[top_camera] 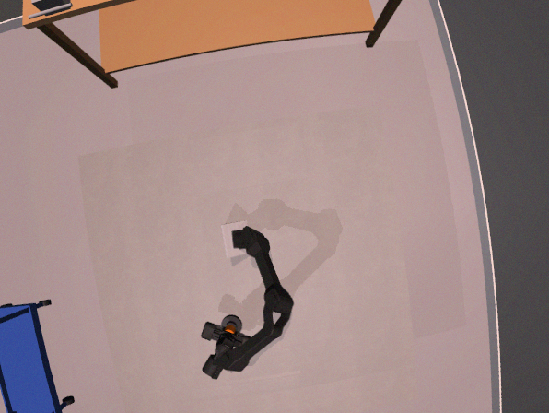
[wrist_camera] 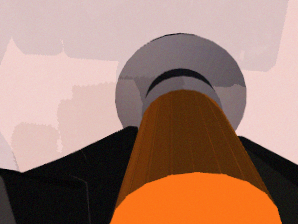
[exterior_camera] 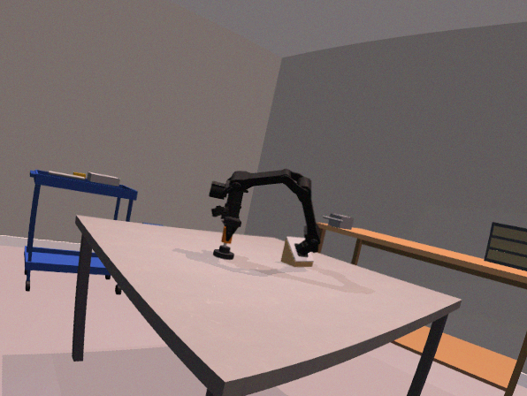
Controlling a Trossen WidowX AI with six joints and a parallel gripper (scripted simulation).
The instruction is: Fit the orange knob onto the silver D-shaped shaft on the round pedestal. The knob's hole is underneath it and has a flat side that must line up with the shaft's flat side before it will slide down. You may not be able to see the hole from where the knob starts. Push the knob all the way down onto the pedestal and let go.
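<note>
Right now the orange knob is 3 cm above my gripper tip. Also, from my gripper tip: round dark pedestal: 4 cm below.
</note>
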